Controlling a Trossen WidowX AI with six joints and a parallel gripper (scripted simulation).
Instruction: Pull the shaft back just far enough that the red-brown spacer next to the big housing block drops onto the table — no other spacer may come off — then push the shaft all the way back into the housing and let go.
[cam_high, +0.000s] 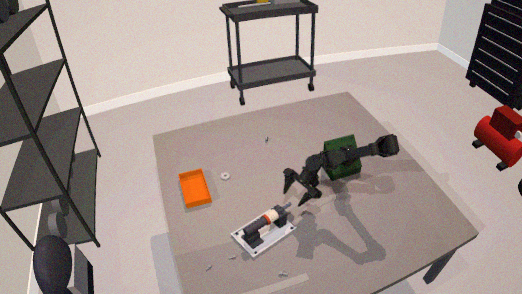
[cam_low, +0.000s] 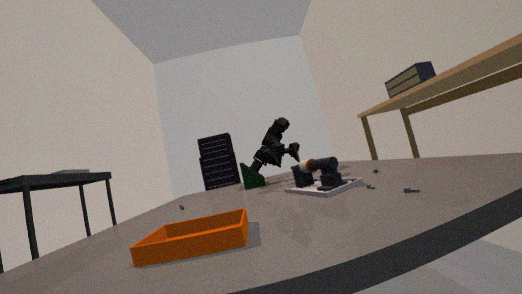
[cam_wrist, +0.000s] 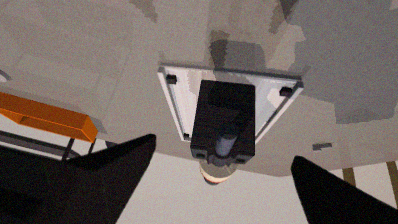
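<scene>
Right now my gripper tip is 100 mm short of the dark shaft, 40 mm to the right of it and 20 mm above it. Round my gripper tip: cream spacer: 110 mm ahead, 40 mm to the left, 20 mm below; then red-brown spacer: 130 mm ahead, 50 mm to the left, 20 mm below; then orange tray: 370 mm ahead, 280 mm to the right, 90 mm below.
</scene>
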